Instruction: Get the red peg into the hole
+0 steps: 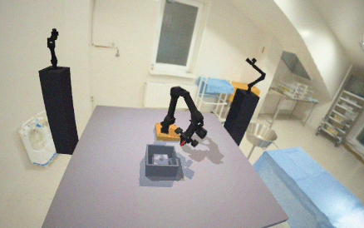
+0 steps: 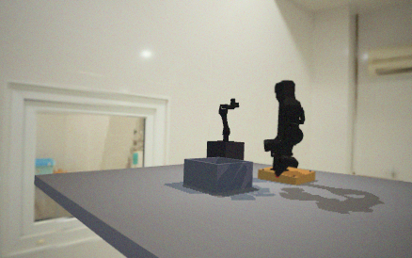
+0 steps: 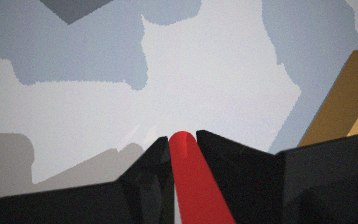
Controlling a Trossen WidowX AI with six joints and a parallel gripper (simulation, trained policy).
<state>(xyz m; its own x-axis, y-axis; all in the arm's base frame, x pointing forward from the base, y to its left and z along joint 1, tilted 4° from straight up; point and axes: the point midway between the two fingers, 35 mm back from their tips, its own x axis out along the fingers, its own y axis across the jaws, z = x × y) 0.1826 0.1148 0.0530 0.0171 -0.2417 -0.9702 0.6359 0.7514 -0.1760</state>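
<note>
Now: gripper tip 160 mm short of the plate and 160 mm to the left of it. Round my gripper tip: grey box (160 mm ahead, 160 mm to the right, 20 mm below); then red peg (10 mm to the left, 30 mm above).
</note>
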